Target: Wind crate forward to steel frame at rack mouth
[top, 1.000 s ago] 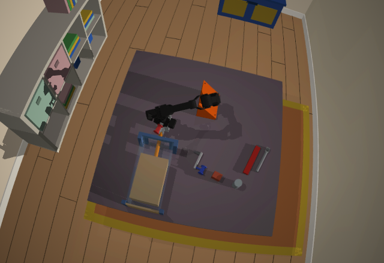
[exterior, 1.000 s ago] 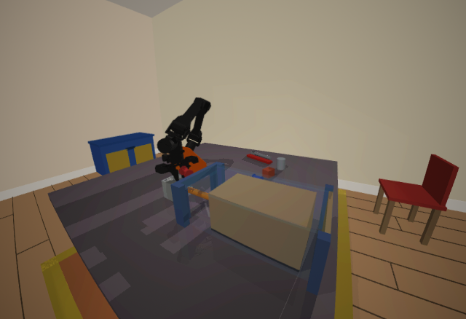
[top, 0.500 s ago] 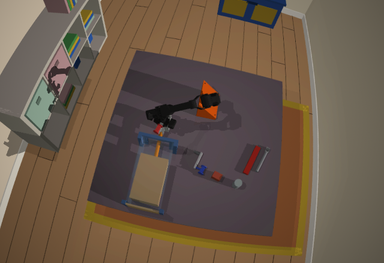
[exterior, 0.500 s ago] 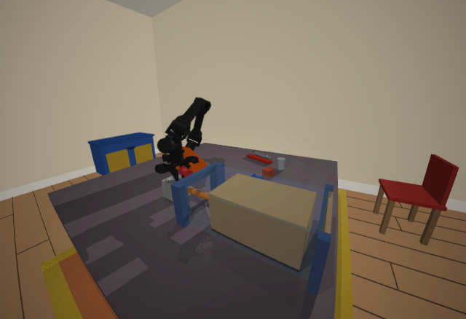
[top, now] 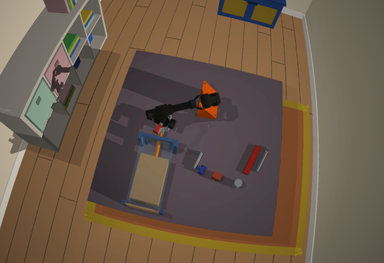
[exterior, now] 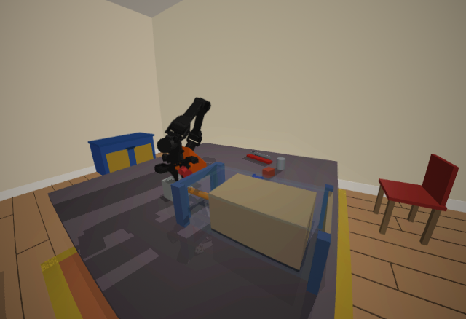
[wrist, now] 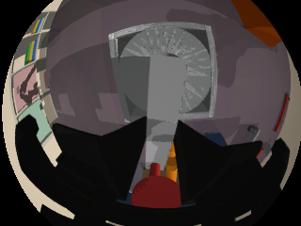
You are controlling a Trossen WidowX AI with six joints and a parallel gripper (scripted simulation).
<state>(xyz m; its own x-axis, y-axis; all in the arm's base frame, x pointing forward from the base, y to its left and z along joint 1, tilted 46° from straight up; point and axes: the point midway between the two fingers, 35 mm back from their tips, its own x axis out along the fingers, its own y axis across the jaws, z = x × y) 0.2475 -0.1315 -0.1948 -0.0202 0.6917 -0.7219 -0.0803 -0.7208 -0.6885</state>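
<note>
Right now my gripper tip is 20 mm below the winch handle and 20 mm short of it. Also, from my gripper tip: blue frame: 110 mm ahead, 20 mm to the left, 20 mm above; grey winch: 60 mm below, 60 mm behind, 10 mm to the right; red grip: 50 mm ahead, 50 mm above.
</note>
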